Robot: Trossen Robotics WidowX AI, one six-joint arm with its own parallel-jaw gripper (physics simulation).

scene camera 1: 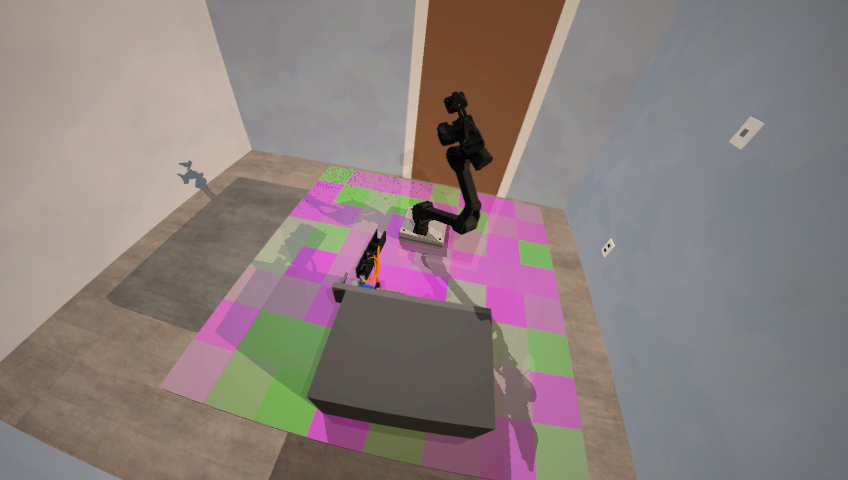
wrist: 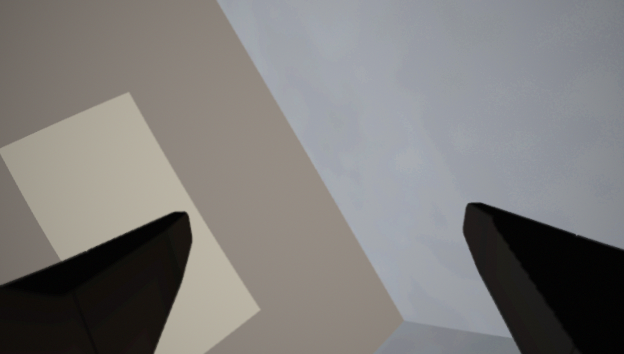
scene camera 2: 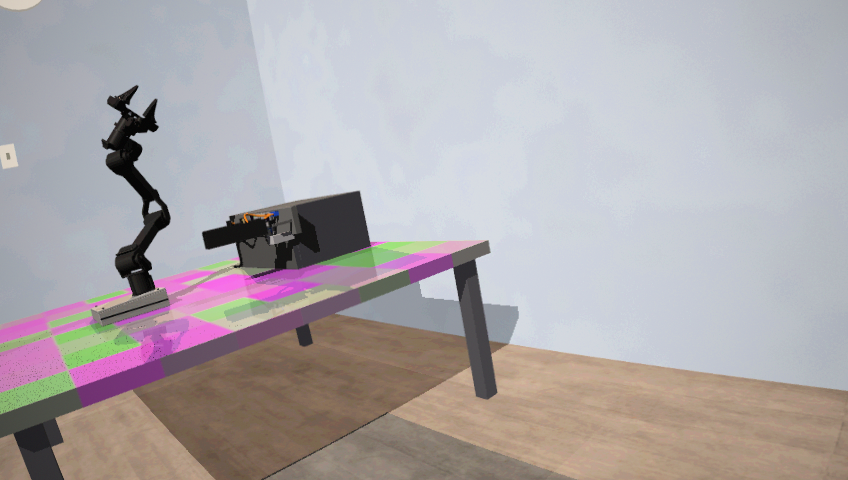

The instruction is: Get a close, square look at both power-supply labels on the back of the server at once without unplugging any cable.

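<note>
The server, a dark grey box, sits on the table. A black hinged piece sticks out from one corner of its back. Orange cables run along that piece, beside a blue part. The power-supply labels cannot be made out in the scene views, and the server does not show in the wrist view. My gripper is open and empty, raised high above the arm's base, with its fingers pointing upward and away from the server.
The arm's pale base plate stands on the pink and green checkered table, behind the server's back side. A brown door is beyond the arm. The wrist view shows the ceiling, a pale rectangular panel and a bluish wall.
</note>
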